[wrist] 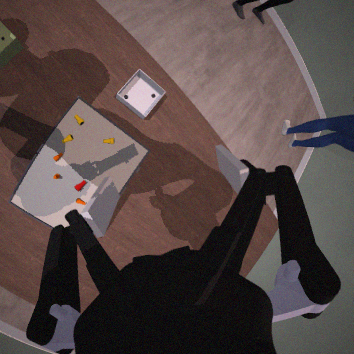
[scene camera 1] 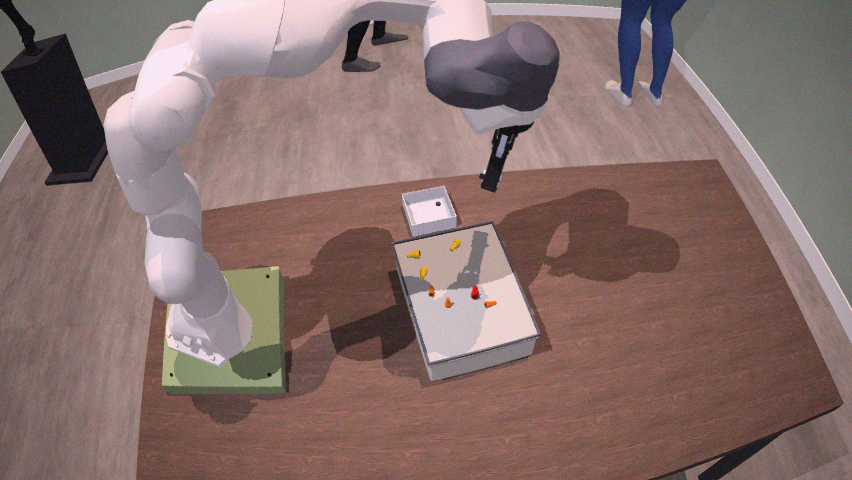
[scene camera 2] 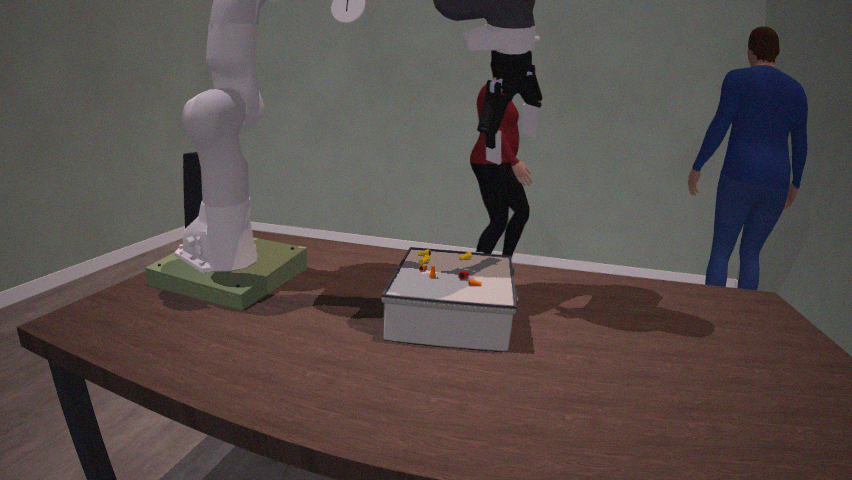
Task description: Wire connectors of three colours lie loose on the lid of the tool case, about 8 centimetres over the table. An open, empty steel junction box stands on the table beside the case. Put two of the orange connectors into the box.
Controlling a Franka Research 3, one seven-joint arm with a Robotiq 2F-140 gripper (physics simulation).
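Observation:
Three orange connectors lie on the tool case lid (scene camera 1: 453, 342) (scene camera 2: 411, 290) (wrist: 32, 192): one (scene camera 1: 431, 291) (scene camera 2: 422, 268) (wrist: 58, 157) near the yellow ones, one (scene camera 1: 448, 302) (scene camera 2: 432, 272) (wrist: 57, 176) standing upright, and one (scene camera 1: 490, 304) (scene camera 2: 474, 282) (wrist: 81, 201) lying beside the red connector (scene camera 1: 475, 292) (scene camera 2: 463, 275) (wrist: 80, 185). The steel junction box (scene camera 1: 434, 227) (wrist: 131, 107) is empty and stands past the case's far edge; it does not show in scene camera 2. My gripper (scene camera 1: 488, 181) (scene camera 2: 511, 135) (wrist: 164, 171) is open and empty, high above the table, to the right of the box in scene camera 1.
Three yellow connectors (scene camera 1: 413, 254) (scene camera 1: 455, 245) (scene camera 1: 423, 272) lie on the lid's half nearer the box. The arm's green base plate (scene camera 1: 262, 310) (scene camera 2: 280, 262) is on the table's left. Two people stand beyond the table.

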